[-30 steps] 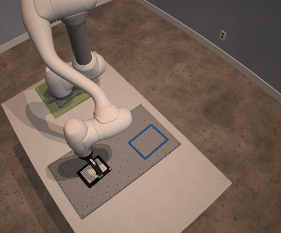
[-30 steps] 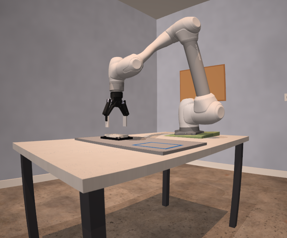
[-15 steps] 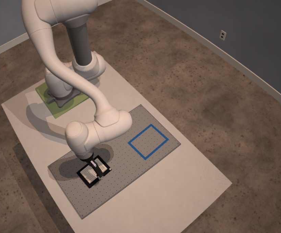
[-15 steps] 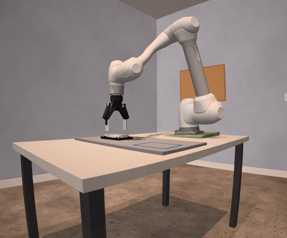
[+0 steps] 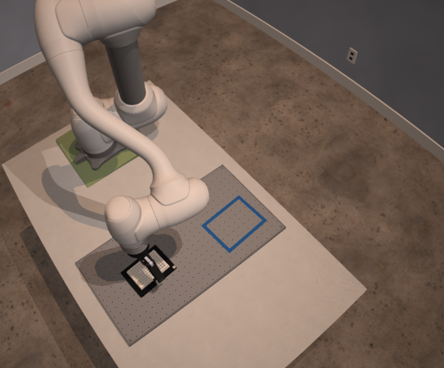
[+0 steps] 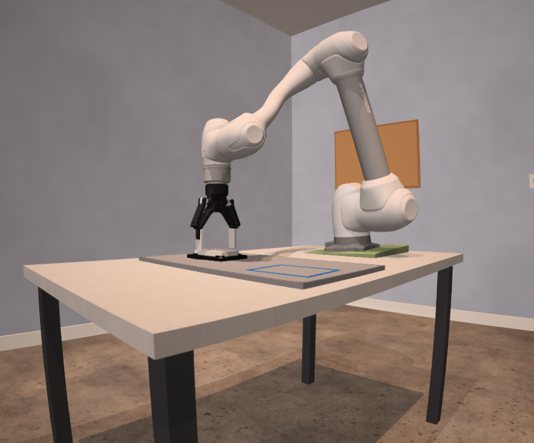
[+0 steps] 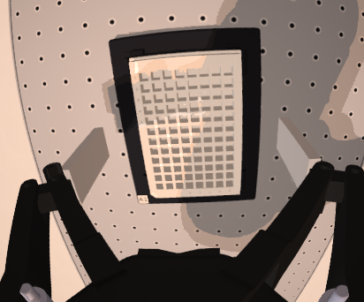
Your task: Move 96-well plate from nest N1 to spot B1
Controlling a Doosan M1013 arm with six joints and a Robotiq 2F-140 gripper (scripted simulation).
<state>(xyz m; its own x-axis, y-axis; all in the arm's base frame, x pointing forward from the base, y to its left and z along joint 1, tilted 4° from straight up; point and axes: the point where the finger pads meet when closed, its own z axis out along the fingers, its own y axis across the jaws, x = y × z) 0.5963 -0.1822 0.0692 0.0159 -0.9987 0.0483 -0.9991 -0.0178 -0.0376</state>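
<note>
Now: the white 96-well plate 20 mm below my hand. The rest, counted from my hand: black plate nest (30 mm below).
</note>
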